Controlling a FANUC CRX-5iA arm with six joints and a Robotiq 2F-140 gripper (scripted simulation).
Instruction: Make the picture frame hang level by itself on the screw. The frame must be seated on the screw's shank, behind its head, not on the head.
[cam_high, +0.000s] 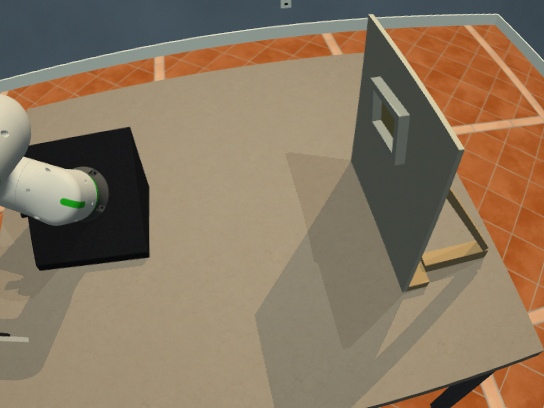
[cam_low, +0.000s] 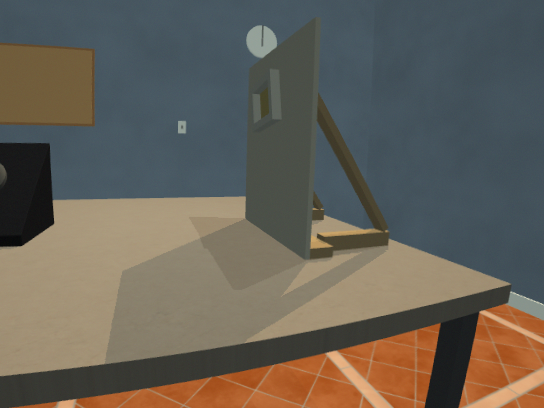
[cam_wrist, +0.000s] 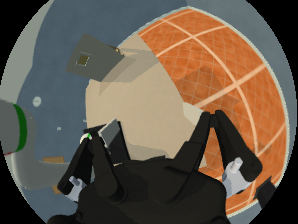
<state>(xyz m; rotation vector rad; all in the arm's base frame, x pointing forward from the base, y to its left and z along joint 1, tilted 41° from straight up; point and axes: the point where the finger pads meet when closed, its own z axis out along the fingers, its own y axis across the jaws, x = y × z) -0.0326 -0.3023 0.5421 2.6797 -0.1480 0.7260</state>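
Now: hand 810 mm short of the pale grey picture frame, 430 mm to the right of it and 20 mm below it. From my hand the other things lie so: grey wall board: 820 mm ahead, 420 mm to the left, 90 mm below.
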